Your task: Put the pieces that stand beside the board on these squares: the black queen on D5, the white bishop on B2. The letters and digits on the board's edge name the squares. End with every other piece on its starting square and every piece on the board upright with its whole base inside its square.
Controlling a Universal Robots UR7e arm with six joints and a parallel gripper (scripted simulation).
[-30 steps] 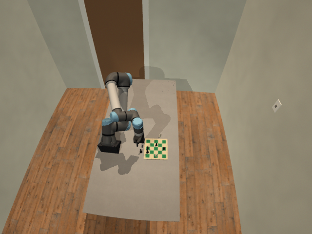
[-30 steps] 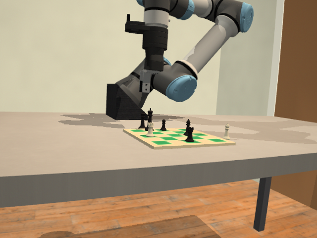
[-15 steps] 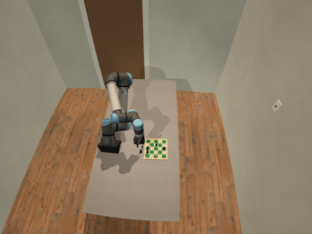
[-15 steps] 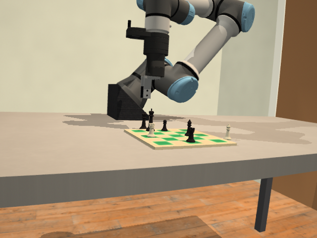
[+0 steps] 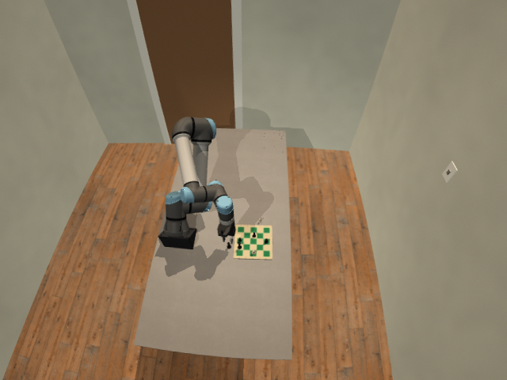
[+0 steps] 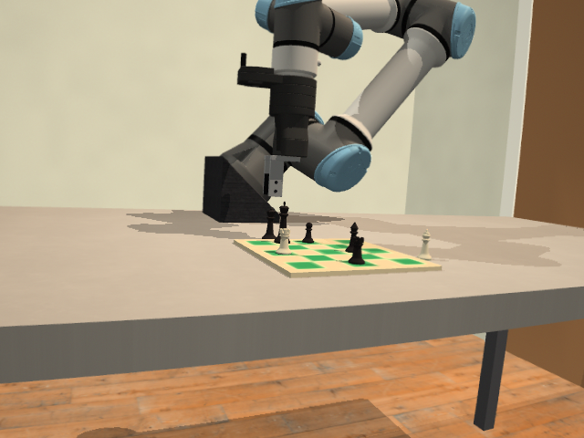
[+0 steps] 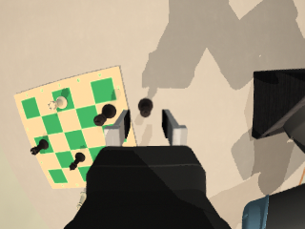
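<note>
My hand is 7 cm above the black queen. Also, from my hand: chessboard 14 cm ahead, 9 cm below, 4 cm to the left; black pawn 7 cm below, 6 cm ahead, 4 cm to the left; black king 6 cm ahead, 5 cm below.
</note>
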